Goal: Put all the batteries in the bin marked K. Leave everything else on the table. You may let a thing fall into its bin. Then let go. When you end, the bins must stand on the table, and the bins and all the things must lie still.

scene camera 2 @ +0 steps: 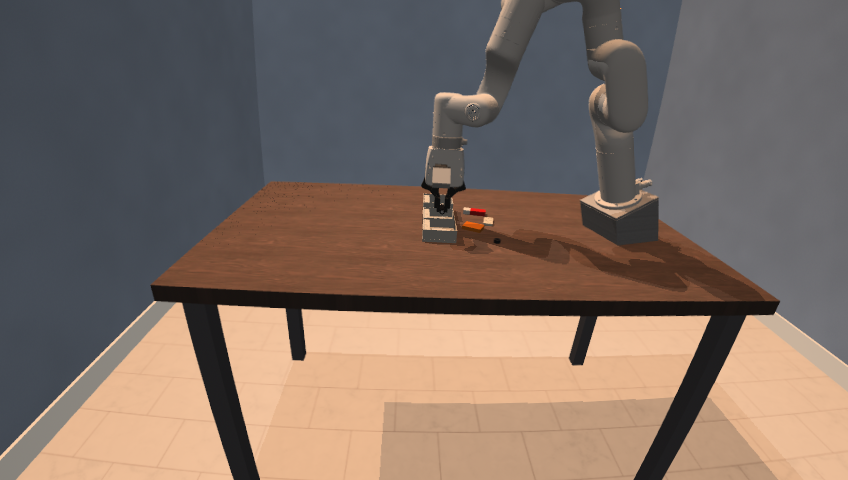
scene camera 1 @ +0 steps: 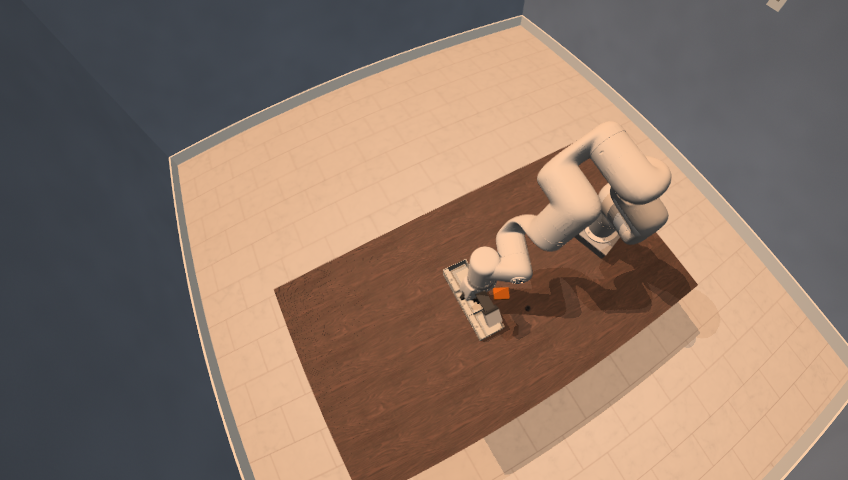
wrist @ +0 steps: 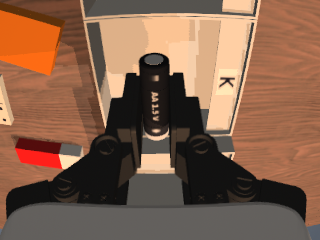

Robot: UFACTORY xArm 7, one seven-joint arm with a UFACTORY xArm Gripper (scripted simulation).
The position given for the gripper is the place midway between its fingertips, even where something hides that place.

Observation:
In view: the gripper (scene camera 1: 475, 296) and a black cylindrical battery (wrist: 154, 68).
The gripper also shows in the wrist view (wrist: 155, 93).

